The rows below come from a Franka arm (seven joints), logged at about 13 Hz.
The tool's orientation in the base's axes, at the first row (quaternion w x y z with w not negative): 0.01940, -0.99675, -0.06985, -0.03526
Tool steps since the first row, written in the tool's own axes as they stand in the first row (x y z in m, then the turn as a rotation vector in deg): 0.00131, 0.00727, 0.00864, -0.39, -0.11, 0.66; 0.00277, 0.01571, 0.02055, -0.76, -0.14, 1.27; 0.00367, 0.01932, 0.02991, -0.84, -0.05, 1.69; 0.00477, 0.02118, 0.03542, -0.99, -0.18, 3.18; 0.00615, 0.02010, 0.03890, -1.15, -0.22, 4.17; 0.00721, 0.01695, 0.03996, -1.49, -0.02, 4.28; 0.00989, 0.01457, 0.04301, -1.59, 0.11, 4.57; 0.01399, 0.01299, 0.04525, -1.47, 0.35, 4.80
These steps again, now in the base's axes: 0.00290, -0.00664, -0.00876, -0.36, 0.08, -0.68; 0.00633, -0.01427, -0.02081, -0.68, 0.09, -1.32; 0.00836, -0.01731, -0.03020, -0.72, 0.01, -1.74; 0.01008, -0.01876, -0.03567, -0.79, 0.18, -3.24; 0.01153, -0.01734, -0.03900, -0.89, 0.24, -4.23; 0.01221, -0.01404, -0.03988, -1.19, 0.00, -4.37; 0.01472, -0.01118, -0.04264, -1.25, -0.13, -4.67; 0.01870, -0.00895, -0.04452, -1.08, -0.34, -4.90
